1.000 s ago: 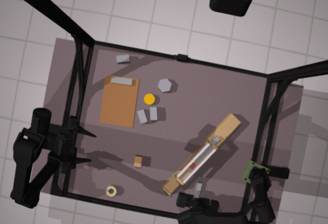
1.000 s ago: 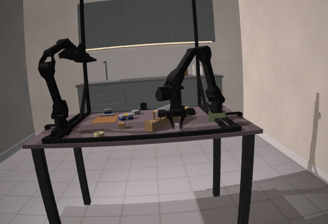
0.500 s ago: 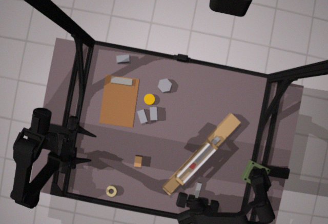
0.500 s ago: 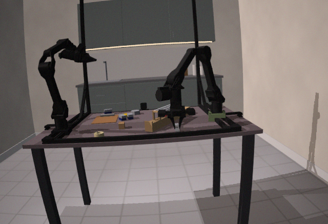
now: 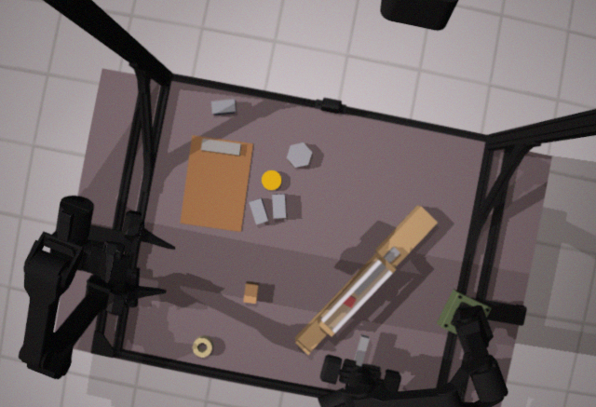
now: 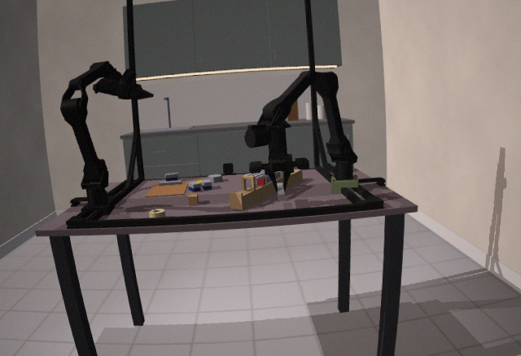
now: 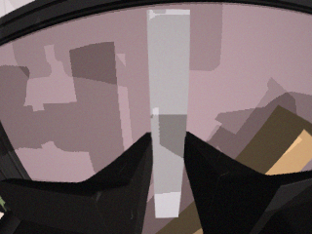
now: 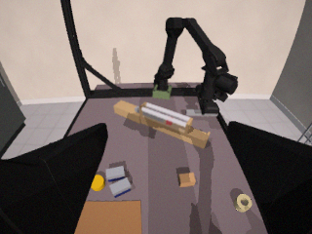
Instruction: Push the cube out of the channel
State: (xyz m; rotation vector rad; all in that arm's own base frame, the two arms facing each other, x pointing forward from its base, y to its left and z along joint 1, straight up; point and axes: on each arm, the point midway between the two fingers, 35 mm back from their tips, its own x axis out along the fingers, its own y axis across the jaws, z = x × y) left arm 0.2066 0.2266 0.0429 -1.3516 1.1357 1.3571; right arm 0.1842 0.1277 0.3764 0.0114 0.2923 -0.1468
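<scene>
Now: the tan channel 18 cm behind my left hand, 3 cm below it and 2 cm to the right of it. Also, from my left hand: yellow disc 45 cm behind, 26 cm to the right, 8 cm below; then small tan block 28 cm to the right, 16 cm behind, 7 cm below; then grey hexagon 52 cm behind, 19 cm to the right, 7 cm below.
</scene>
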